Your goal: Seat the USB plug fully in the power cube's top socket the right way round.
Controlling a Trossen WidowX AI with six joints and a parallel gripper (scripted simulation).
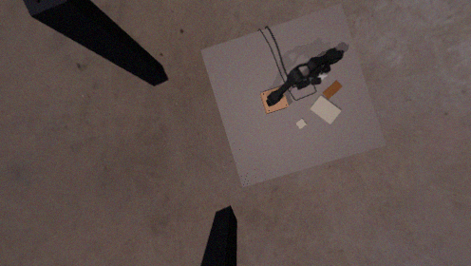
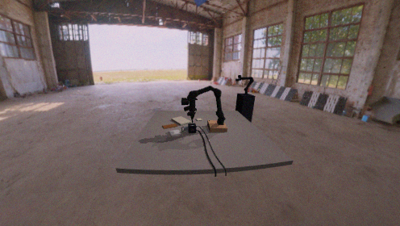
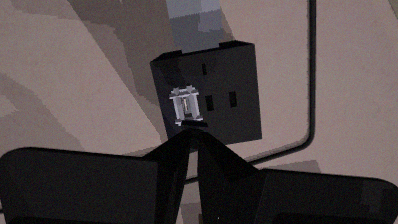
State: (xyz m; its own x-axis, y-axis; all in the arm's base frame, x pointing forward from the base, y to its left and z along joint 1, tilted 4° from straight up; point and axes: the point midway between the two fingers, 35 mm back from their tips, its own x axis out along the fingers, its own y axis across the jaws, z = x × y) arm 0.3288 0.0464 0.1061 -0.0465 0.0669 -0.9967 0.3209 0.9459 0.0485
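My gripper tip is 2 cm above the USB plug. Round my gripper tip: small white piece 33 cm to the right, 14 cm behind, 13 cm below; cream box 30 cm to the right, 12 cm below, 9 cm ahead; orange block 23 cm ahead, 17 cm to the right, 13 cm below.
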